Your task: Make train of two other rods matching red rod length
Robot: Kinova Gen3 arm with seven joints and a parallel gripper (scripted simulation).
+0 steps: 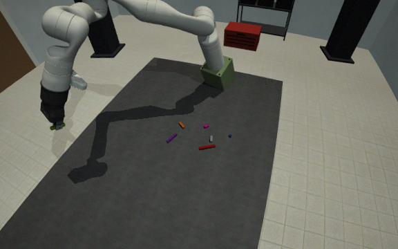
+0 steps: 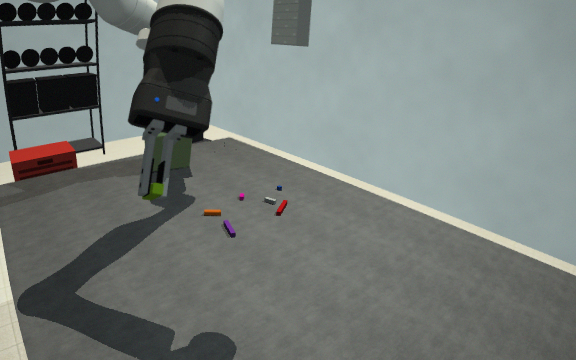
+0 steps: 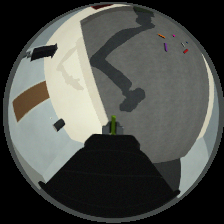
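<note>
Now: the magenta rod 280 mm behind my hand, 470 mm to the left of it and 270 mm below it. Also, from my hand: lime rod (10 mm to the right, 10 mm below); then purple rod (190 mm behind, 320 mm to the left, 270 mm below); then orange rod (270 mm behind, 350 mm to the left, 270 mm below).
</note>
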